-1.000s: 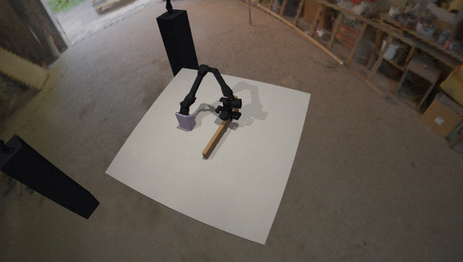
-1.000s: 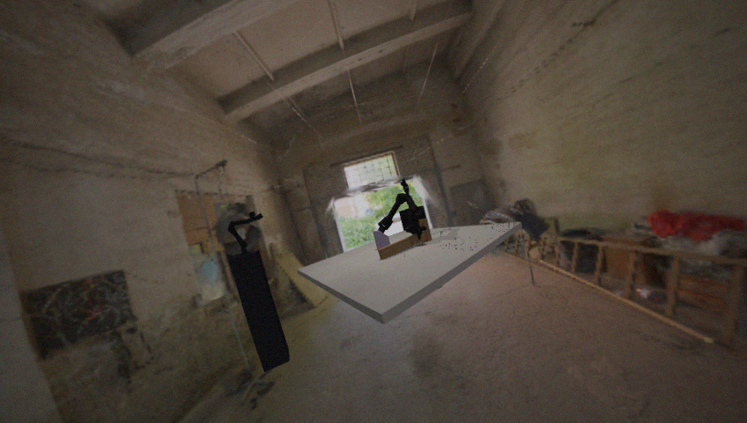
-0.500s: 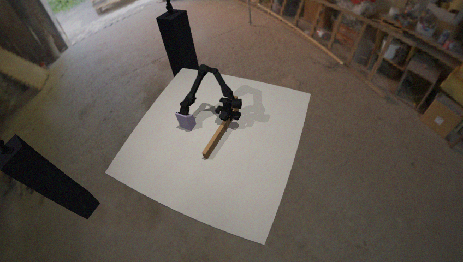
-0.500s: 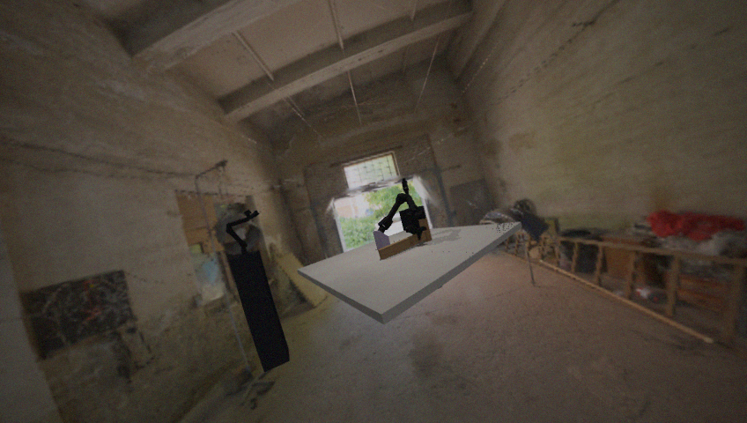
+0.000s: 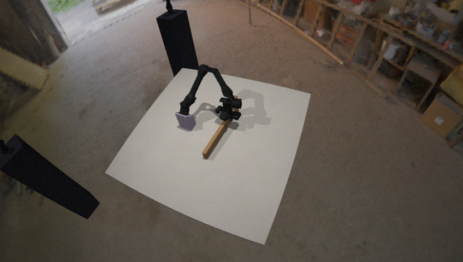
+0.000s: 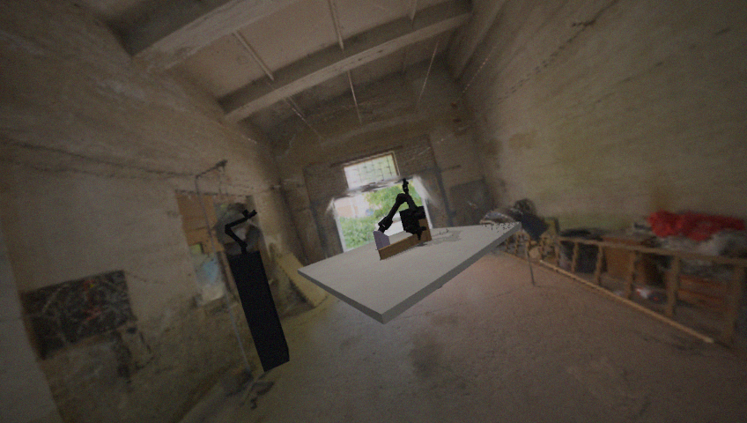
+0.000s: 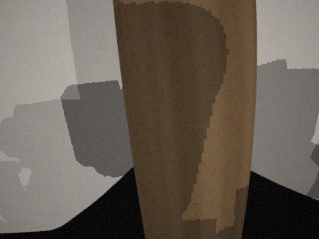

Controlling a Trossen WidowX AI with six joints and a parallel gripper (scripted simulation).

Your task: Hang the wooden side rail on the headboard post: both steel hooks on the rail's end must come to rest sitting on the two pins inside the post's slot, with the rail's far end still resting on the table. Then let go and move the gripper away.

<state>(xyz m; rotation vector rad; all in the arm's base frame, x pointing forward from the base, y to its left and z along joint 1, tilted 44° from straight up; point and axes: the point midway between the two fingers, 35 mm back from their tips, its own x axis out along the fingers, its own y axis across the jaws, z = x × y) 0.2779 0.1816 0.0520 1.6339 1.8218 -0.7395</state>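
The headboard post lies 10 cm to the left of my gripper tip, 5 cm above it and 1 cm behind it.
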